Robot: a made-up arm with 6 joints.
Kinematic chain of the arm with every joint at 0, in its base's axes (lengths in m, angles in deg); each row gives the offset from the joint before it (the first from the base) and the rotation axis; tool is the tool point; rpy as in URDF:
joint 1: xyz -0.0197 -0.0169 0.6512 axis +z
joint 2: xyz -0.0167 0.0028 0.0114 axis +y
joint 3: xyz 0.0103 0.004 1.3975 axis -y
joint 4: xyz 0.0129 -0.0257 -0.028 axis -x
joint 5: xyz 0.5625 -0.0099 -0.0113 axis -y
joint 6: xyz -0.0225 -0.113 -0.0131 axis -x
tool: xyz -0.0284 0.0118 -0.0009 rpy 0 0 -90
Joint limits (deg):
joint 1: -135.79..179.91
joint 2: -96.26..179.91
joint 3: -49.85..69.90
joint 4: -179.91..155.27
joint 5: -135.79..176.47
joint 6: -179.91..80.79
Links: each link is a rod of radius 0.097 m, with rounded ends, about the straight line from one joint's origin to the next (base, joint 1, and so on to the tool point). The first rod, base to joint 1, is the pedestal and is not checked.
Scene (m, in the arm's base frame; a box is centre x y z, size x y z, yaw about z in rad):
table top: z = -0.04
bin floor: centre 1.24 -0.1 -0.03 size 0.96 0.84 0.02 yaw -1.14
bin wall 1: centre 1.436 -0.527 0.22 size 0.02 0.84 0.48 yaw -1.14
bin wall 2: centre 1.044 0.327 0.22 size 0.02 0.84 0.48 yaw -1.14
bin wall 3: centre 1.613 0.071 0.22 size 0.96 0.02 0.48 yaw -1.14
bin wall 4: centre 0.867 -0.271 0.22 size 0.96 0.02 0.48 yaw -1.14
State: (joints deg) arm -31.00 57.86 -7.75 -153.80 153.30 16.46
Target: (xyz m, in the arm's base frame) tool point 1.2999 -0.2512 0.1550
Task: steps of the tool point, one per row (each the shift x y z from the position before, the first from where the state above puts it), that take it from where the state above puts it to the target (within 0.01 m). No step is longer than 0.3 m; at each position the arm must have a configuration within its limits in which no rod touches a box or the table.
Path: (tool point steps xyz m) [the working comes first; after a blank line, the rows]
Joints at the target: -13.93 84.55 -3.60 -154.70 152.95 16.52
Straight joint move there: touches bin wall 1.

1: 0.0631 0.1963 -0.0527
2: 0.0303 0.2014 -0.0507
3: 0.0263 -0.0063 -0.2678
4: -0.0262 0.0065 -0.2737

